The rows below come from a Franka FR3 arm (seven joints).
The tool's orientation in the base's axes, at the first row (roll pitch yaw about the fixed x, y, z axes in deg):
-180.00 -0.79 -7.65
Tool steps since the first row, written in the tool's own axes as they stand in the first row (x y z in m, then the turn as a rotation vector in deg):
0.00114 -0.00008 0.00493 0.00 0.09 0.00
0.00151 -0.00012 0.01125 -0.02 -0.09 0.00
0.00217 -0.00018 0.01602 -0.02 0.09 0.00
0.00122 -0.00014 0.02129 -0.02 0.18 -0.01
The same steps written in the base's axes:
0.00121 -0.00008 -0.00491 -0.01 -0.09 0.00
0.00167 -0.00010 -0.01123 -0.01 0.09 0.00
0.00239 -0.00014 -0.01599 -0.03 -0.09 0.00
0.00152 -0.00006 -0.02127 -0.04 -0.18 0.01

